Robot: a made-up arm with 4 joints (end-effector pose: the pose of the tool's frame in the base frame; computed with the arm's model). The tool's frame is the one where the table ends.
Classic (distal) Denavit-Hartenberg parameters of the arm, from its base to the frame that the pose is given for. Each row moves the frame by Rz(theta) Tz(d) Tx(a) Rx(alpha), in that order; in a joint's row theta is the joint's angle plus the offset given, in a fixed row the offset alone. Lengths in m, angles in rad.
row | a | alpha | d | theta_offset
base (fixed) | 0 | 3.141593 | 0 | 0
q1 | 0.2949 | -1.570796 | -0.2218 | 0
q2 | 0.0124 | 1.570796 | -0.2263 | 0
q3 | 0.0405 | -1.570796 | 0.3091 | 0
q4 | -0.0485 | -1.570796 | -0.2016 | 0
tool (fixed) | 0 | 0 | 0.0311 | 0
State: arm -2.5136 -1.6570 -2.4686 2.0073
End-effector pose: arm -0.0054 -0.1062 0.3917 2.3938 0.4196 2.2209
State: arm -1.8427 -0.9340 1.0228 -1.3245
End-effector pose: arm -0.3294 0.1347 -0.1025 -1.9345 0.7461 -1.0115
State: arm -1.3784 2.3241 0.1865 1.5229
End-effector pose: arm -0.3167 0.5872 0.5068 2.9629 0.7062 -1.7515
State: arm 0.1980 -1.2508 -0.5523 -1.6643
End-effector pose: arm 0.1210 0.4222 0.1661 2.6032 0.2400 2.9940
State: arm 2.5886 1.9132 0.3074 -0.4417
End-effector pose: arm -0.2177 -0.6226 0.3873 1.2963 -1.2702 2.5167
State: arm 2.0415 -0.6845 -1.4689 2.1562
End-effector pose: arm 0.2927 -0.0598 0.0540 2.1078 -0.7495 -2.8909
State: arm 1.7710 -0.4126 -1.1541 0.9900
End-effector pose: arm 0.2910 -0.0586 -0.0120 0.5214 -0.7434 -1.0211
